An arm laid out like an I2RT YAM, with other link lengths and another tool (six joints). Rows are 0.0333 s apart.
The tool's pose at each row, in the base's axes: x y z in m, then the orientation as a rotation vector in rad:
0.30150, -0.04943, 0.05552, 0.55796, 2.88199, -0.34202
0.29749, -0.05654, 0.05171, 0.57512, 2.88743, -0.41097
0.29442, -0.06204, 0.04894, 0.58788, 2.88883, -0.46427
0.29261, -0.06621, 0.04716, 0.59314, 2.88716, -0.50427
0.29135, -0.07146, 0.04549, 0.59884, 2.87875, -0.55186
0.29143, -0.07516, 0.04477, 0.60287, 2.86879, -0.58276
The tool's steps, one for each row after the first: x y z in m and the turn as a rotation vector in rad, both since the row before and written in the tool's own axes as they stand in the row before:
0.00207, -0.00725, 0.00493, 0.04860, 0.00882, 0.00431
0.00147, -0.00545, 0.00393, 0.03719, 0.00509, 0.00354
0.00055, -0.00390, 0.00289, 0.02730, 0.00064, 0.00064
-0.00036, -0.00456, 0.00331, 0.03204, -0.00475, 0.00214
-0.00123, -0.00289, 0.00209, 0.02066, -0.00677, 0.00287

